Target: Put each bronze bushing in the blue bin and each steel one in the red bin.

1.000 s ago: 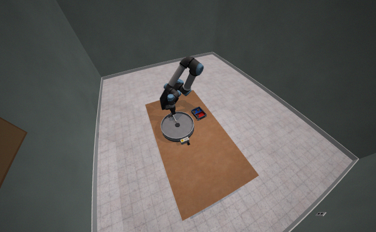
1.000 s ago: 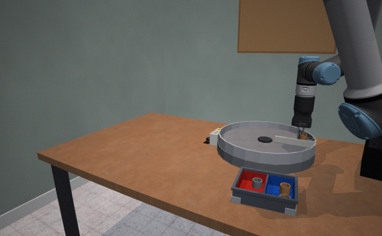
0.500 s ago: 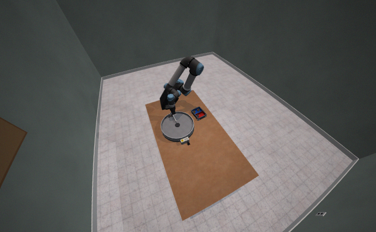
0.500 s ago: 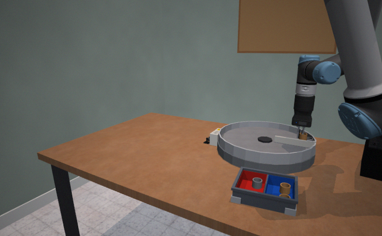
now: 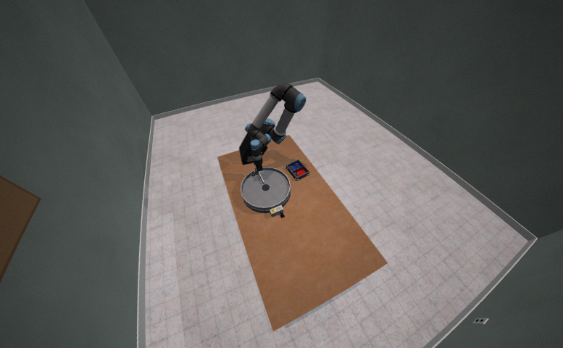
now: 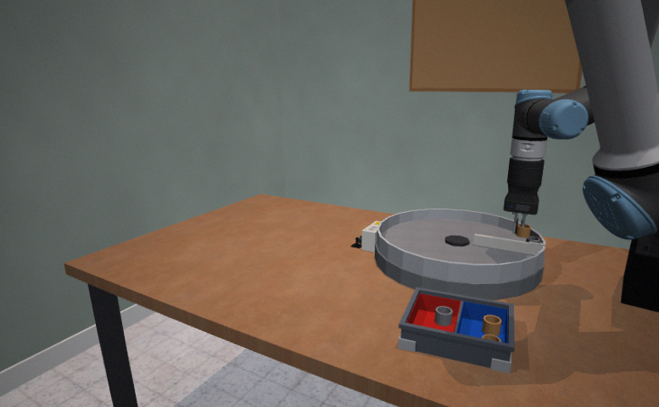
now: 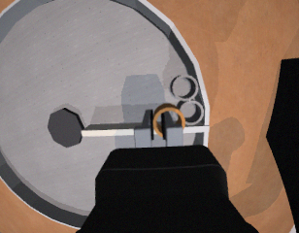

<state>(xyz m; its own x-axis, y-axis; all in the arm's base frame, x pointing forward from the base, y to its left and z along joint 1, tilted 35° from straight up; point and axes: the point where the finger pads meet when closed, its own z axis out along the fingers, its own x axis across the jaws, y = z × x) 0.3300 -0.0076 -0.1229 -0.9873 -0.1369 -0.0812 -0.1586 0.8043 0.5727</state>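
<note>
Right now my hand is 38 cm to the right of the bin and 9 cm above it. Also, from my hand: grey turntable 14 cm ahead, 4 cm to the left, 6 cm below.
</note>
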